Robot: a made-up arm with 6 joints.
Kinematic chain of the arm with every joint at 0, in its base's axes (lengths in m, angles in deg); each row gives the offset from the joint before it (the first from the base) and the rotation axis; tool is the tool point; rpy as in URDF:
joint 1: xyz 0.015 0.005 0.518 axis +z
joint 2: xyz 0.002 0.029 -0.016 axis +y
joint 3: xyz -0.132 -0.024 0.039 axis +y
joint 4: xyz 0.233 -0.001 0.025 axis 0.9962 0 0.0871
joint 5: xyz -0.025 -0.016 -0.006 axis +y
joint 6: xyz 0.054 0.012 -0.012 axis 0.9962 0 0.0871
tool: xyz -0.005 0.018 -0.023 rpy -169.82 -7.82 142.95
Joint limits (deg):
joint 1: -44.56..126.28
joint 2: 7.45..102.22
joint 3: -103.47..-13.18
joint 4: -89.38..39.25
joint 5: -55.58..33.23
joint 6: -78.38..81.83
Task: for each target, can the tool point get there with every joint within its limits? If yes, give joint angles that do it. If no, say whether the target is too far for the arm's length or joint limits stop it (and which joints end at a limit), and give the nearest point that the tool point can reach.
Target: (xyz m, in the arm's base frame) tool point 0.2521 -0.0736 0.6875
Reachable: yes | joints -12.73 68.15 -78.45 -22.96 -13.03 -63.04
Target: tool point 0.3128 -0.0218 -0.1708
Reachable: no: too far | nearest point 0.1589 -0.0080 0.3601 | short by 0.553 m
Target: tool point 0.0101 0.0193 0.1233
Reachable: no: joint limits stop it (at a limit: joint 2, joint 3) | nearest point -0.0091 0.0752 0.3525 | short by 0.237 m
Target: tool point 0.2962 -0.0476 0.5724
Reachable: yes | joints 0.80 93.12 -72.70 -74.24 17.51 -64.41
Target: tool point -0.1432 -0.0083 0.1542
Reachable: no: joint limits stop it (at a limit: joint 1, joint 2, joint 3, joint 4) | nearest point -0.0572 0.0559 0.3564 | short by 0.229 m
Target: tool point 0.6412 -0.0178 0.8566
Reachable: no: too far | nearest point 0.3429 -0.0069 0.6871 | short by 0.343 m
